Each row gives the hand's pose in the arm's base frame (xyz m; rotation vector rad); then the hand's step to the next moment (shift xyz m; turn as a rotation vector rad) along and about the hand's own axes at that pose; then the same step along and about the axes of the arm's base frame.
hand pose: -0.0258 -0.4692 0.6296 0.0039 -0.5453 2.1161
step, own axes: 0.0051 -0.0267 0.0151 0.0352 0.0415 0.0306
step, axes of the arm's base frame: 0.0152 0.0110 0.0248 -0.0593 -0.0037 0.0191
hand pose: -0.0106 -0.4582 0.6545 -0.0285 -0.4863 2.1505
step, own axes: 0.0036 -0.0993 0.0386 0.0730 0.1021 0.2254
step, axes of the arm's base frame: 0.0678 0.0412 0.0712 -0.1676 -0.0698 0.1833
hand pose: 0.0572 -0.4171 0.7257 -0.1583 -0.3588 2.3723
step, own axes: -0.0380 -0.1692 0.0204 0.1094 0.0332 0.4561
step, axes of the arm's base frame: 0.1328 0.0885 0.0708 -0.1989 -0.0456 0.4236
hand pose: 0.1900 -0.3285 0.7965 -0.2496 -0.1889 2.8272
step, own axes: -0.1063 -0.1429 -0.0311 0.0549 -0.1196 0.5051
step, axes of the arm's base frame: 0.1459 0.1065 0.0078 -0.1142 0.0777 0.5034
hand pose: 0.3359 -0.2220 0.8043 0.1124 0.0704 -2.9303
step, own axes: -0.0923 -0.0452 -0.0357 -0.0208 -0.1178 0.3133
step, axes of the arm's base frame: 0.0831 0.0650 -0.0263 -0.0264 0.1020 0.3184
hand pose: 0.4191 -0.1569 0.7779 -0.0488 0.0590 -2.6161
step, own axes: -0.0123 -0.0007 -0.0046 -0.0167 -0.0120 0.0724
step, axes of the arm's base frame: 0.0101 0.0069 -0.0048 0.0118 0.0164 0.0725
